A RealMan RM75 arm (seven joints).
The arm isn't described. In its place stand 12 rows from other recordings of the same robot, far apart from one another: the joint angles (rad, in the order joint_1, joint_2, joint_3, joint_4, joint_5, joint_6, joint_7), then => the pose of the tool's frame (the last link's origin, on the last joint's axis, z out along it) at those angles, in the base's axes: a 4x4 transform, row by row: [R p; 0 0 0 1], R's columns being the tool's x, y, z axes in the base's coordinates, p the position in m.
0.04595 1.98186 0.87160 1.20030 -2.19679 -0.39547 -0.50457 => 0.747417, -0.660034, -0.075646, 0.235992; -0.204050, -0.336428, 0.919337, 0.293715; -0.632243, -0.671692, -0.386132, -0.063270; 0, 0, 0, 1
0.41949 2.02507 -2.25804 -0.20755 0.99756 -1.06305 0.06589 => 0.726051, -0.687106, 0.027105, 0.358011; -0.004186, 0.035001, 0.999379, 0.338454; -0.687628, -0.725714, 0.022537, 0.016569; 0, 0, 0, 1
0.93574 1.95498 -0.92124 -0.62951 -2.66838 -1.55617 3.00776 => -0.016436, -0.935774, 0.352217, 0.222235; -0.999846, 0.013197, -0.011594, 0.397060; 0.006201, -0.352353, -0.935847, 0.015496; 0, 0, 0, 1
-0.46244 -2.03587 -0.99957 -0.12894 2.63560 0.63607 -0.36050 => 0.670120, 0.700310, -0.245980, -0.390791; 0.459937, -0.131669, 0.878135, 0.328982; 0.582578, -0.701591, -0.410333, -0.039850; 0, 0, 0, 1
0.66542 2.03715 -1.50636 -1.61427 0.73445 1.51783 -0.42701 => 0.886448, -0.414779, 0.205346, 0.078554; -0.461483, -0.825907, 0.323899, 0.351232; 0.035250, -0.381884, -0.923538, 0.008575; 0, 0, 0, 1
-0.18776 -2.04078 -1.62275 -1.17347 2.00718 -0.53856 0.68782 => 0.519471, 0.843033, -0.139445, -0.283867; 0.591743, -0.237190, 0.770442, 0.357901; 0.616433, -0.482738, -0.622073, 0.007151; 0, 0, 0, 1
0.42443 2.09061 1.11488 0.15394 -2.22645 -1.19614 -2.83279 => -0.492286, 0.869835, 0.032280, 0.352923; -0.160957, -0.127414, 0.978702, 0.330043; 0.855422, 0.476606, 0.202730, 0.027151; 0, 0, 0, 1
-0.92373 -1.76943 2.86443 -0.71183 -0.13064 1.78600 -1.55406 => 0.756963, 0.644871, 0.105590, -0.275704; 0.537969, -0.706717, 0.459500, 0.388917; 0.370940, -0.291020, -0.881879, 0.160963; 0, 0, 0, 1
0.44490 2.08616 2.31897 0.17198 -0.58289 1.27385 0.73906 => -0.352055, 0.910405, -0.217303, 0.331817; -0.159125, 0.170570, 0.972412, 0.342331; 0.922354, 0.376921, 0.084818, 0.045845; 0, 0, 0, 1
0.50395 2.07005 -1.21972 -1.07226 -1.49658 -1.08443 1.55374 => 0.785586, -0.360949, -0.502564, 0.144599; -0.038133, -0.838920, 0.542917, 0.395602; -0.617576, -0.407344, -0.672808, 0.028665; 0, 0, 0, 1
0.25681 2.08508 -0.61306 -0.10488 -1.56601 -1.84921 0.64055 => 0.466159, -0.541800, -0.699392, 0.296073; 0.006235, -0.788509, 0.614992, 0.205836; -0.884679, -0.291045, -0.364193, -0.024952; 0, 0, 0, 1
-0.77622 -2.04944 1.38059 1.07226 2.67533 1.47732 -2.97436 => 0.425494, 0.730553, -0.534085, -0.187224; 0.900584, -0.399810, 0.170591, 0.386688; -0.088907, -0.553574, -0.828041, -0.011940; 0, 0, 0, 1
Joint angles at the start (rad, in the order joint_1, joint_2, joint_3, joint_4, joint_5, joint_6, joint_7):
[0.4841, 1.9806, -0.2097, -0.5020, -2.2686, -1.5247, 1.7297]
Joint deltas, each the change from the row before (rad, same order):
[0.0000, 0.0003, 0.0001, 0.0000, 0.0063, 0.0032, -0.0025]
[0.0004, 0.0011, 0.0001, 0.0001, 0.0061, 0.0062, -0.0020]
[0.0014, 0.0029, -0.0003, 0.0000, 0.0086, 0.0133, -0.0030]
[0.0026, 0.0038, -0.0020, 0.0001, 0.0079, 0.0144, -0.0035]
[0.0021, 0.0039, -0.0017, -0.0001, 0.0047, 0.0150, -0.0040]
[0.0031, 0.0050, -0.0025, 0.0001, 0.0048, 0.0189, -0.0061]
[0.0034, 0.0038, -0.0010, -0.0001, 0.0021, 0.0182, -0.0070]
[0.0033, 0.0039, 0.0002, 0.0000, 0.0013, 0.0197, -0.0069]
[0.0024, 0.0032, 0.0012, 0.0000, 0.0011, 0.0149, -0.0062]
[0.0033, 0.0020, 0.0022, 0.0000, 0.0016, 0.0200, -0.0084]
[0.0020, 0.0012, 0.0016, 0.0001, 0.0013, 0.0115, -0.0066]
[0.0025, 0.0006, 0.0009, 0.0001, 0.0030, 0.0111, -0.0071]
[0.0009, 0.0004, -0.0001, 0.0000, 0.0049, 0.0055, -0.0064]
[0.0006, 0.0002, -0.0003, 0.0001, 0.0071, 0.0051, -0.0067]
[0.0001, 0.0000, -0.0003, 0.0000, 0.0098, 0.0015, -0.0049]
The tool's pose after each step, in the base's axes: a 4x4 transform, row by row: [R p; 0 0 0 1], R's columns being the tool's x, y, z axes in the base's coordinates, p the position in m. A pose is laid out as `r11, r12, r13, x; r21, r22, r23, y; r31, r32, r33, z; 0, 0, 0, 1`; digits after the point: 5 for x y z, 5 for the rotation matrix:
0.33298, -0.90762, -0.25566, 0.34550; -0.68990, -0.41932, 0.59010, 0.30976; -0.64278, -0.02011, -0.76579, 0.04540; 0, 0, 0, 1
0.33225, -0.90826, -0.25431, 0.34553; -0.68525, -0.41772, 0.59661, 0.31080; -0.64810, -0.02395, -0.76117, 0.04556; 0, 0, 0, 1
0.33129, -0.90986, -0.24980, 0.34563; -0.67844, -0.41370, 0.60710, 0.31275; -0.65572, -0.03165, -0.75434, 0.04525; 0, 0, 0, 1
0.33206, -0.91083, -0.24522, 0.34530; -0.67232, -0.41088, 0.61577, 0.31500; -0.66161, -0.03961, -0.74880, 0.04431; 0, 0, 0, 1
0.33381, -0.91203, -0.23828, 0.34542; -0.66779, -0.40721, 0.62309, 0.31683; -0.66531, -0.04887, -0.74497, 0.04313; 0, 0, 0, 1
0.33763, -0.91289, -0.22941, 0.34546; -0.66247, -0.40360, 0.63106, 0.31915; -0.66868, -0.06109, -0.74103, 0.04141; 0, 0, 0, 1
0.34341, -0.91323, -0.21926, 0.34577; -0.65731, -0.40045, 0.63843, 0.32141; -0.67083, -0.07512, -0.73779, 0.04020; 0, 0, 0, 1
0.34848, -0.91406, -0.20751, 0.34639; -0.65224, -0.39547, 0.64667, 0.32364; -0.67316, -0.09001, -0.73400, 0.03904; 0, 0, 0, 1
0.35239, -0.91450, -0.19878, 0.34689; -0.64773, -0.39164, 0.65349, 0.32528; -0.67547, -0.10153, -0.73036, 0.03817; 0, 0, 0, 1
0.35876, -0.91478, -0.18566, 0.34797; -0.64069, -0.38598, 0.66373, 0.32772; -0.67883, -0.11917, -0.72456, 0.03817; 0, 0, 0, 1
0.36370, -0.91427, -0.17842, 0.34854; -0.63570, -0.38360, 0.66988, 0.32916; -0.68089, -0.13022, -0.72071, 0.03821; 0, 0, 0, 1
0.36956, -0.91311, -0.17219, 0.34885; -0.62949, -0.38233, 0.67643, 0.33094; -0.68350, -0.14159, -0.71609, 0.03860; 0, 0, 0, 1
0.37392, -0.91167, -0.17042, 0.34886; -0.62370, -0.38317, 0.68131, 0.33196; -0.68643, -0.14847, -0.71188, 0.03903; 0, 0, 0, 1
0.37772, -0.91024, -0.16966, 0.34879; -0.61670, -0.38400, 0.68719, 0.33305; -0.69066, -0.15493, -0.70639, 0.03971; 0, 0, 0, 1
0.37878, -0.90923, -0.17271, 0.34832; -0.60908, -0.38541, 0.69317, 0.33397; -0.69682, -0.15737, -0.69977, 0.04066; 0, 0, 0, 1

